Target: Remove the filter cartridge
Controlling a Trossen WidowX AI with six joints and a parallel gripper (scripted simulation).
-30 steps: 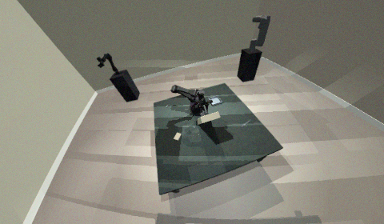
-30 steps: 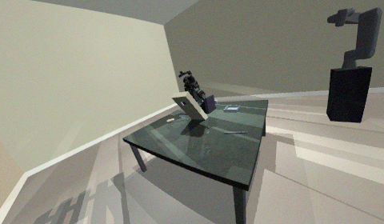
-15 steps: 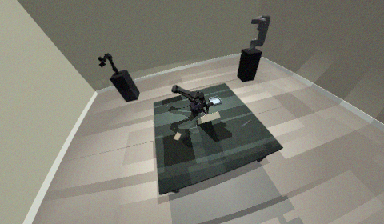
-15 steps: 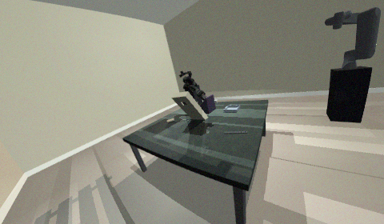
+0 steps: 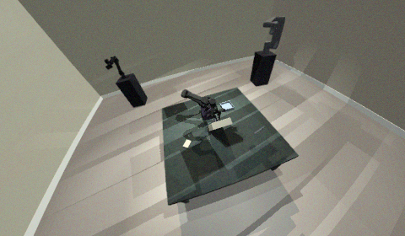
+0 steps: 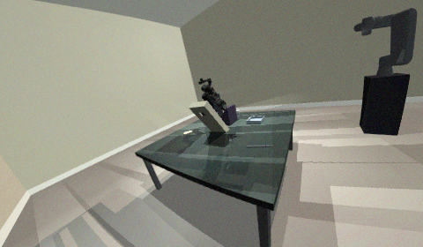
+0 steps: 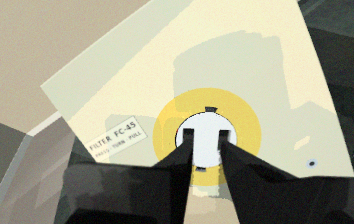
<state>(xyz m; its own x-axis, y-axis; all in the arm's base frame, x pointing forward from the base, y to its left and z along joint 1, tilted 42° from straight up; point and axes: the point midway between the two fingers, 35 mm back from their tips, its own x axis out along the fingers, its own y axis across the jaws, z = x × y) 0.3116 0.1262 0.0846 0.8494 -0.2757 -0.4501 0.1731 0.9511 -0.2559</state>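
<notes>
The round filter cartridge lies 2 cm ahead of my gripper tip and 1 cm below it. Round my gripper tip: small cream block (2 cm ahead, 37 cm to the right, 26 cm below); cream service panel (3 cm behind, 9 cm below); tray (45 cm behind, 23 cm to the left, 26 cm below).
</notes>
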